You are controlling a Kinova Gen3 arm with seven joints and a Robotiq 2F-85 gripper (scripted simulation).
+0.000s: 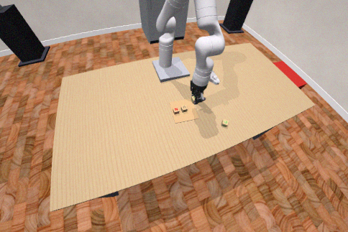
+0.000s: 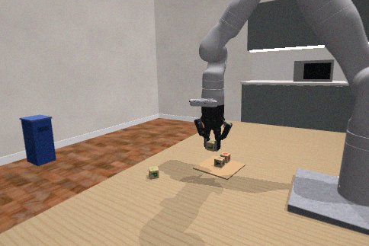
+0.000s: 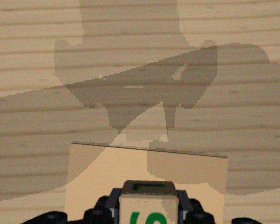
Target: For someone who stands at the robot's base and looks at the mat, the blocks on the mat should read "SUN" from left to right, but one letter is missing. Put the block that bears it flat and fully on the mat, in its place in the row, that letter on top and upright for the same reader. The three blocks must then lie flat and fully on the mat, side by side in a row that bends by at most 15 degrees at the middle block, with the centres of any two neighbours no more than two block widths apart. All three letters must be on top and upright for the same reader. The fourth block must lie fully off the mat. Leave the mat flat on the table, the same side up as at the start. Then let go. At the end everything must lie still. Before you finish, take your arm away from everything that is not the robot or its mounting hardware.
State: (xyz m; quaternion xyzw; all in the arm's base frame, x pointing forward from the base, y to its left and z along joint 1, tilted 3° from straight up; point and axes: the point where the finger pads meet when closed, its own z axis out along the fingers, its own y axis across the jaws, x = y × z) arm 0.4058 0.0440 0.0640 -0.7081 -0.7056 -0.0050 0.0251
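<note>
My gripper is now 5 cm to the left of the black U block and 8 cm above it. Also, from my hand: green-lettered block (right at my hand); tan mat (5 cm to the right, 10 cm below); red N block (10 cm to the right, 8 cm below).
</note>
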